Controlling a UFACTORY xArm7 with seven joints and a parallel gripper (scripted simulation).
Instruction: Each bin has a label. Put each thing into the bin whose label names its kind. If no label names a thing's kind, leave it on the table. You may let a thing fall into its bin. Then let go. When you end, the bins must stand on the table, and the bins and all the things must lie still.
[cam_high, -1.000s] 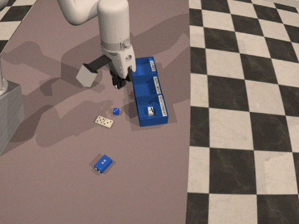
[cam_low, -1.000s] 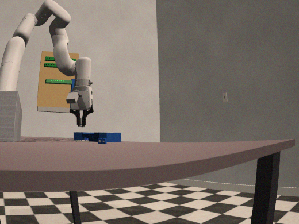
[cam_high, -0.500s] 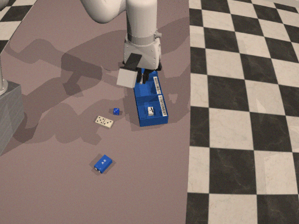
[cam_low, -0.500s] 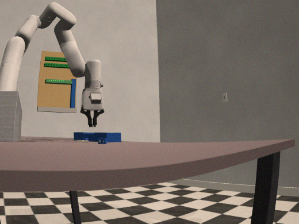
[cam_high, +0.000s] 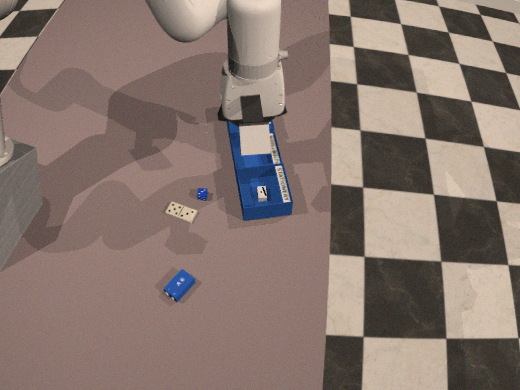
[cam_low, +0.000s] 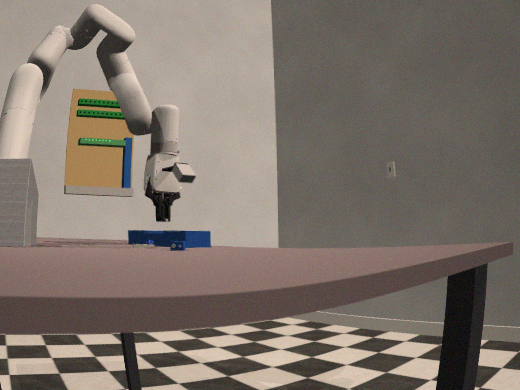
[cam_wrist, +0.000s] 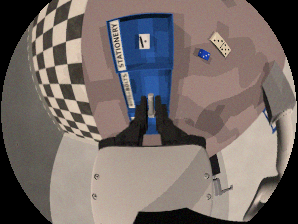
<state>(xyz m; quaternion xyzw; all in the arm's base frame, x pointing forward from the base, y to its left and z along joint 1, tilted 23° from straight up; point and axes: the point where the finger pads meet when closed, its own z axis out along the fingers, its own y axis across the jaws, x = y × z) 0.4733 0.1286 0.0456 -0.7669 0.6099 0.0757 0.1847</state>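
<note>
My hand is 1 cm short of the blue three-part bin and 6 cm above it. The rest, counted from my hand: blue die (8 cm behind, 9 cm to the right, 8 cm below); bolt (1 cm to the left, 2 cm below); white sharpener (2 cm ahead, 8 cm to the right, 7 cm below).
</note>
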